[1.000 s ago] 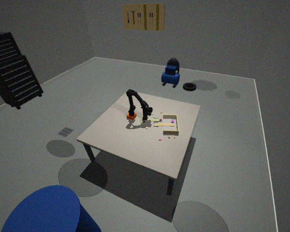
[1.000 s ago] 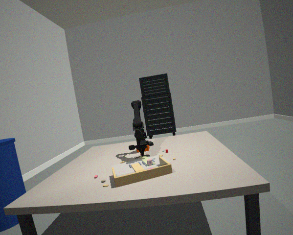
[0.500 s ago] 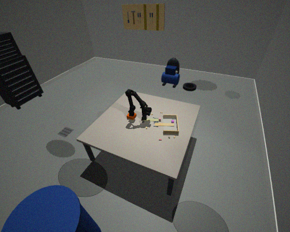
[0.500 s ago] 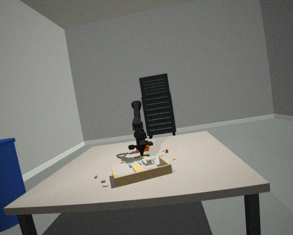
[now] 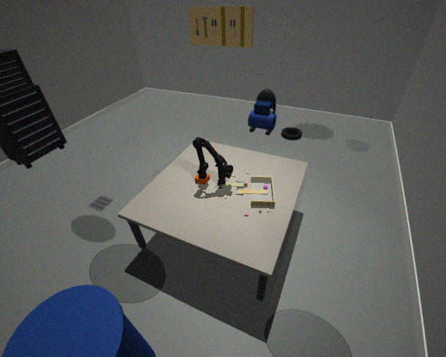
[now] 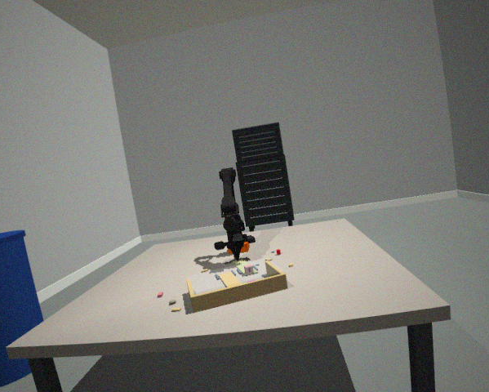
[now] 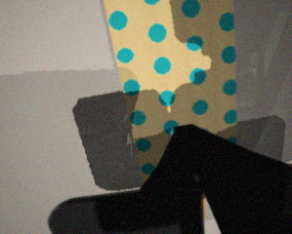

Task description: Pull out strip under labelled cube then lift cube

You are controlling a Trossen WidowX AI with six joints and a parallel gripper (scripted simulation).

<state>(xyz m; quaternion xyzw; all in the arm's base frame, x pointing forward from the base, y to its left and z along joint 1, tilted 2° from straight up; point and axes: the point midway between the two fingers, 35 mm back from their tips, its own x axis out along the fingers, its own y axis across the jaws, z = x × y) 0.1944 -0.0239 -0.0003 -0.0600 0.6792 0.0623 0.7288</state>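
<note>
Right now my gripper tip is 21 cm short of the pink cube marked e, 3 cm to the right of it and 2 cm below it.
</note>
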